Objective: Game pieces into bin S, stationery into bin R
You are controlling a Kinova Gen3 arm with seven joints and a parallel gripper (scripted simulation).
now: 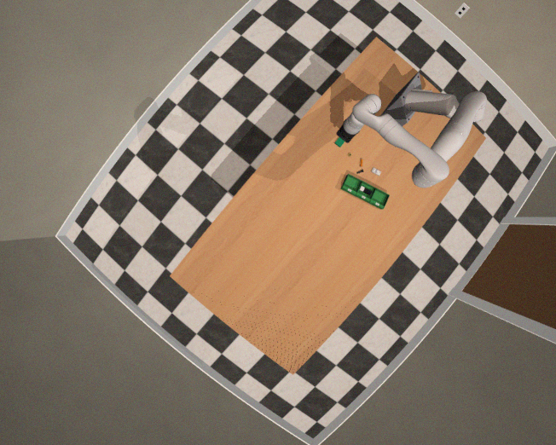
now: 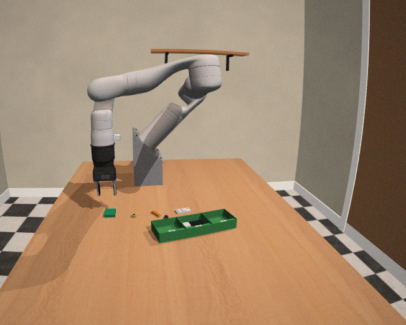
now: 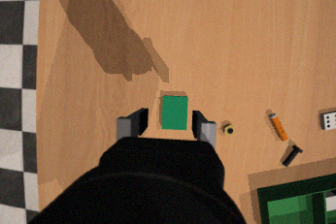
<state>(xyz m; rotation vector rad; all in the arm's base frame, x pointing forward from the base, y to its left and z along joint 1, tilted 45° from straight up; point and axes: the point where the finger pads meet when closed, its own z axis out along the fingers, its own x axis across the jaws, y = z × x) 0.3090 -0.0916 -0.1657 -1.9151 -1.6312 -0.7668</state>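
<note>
Now: hand 80 mm above the flat green block. The rest, counted from my hand: dark piece 80 mm ahead, 180 mm to the left, 80 mm below; orange stick 40 mm ahead, 160 mm to the left, 80 mm below; olive ring 40 mm ahead, 80 mm to the left, 90 mm below.
</note>
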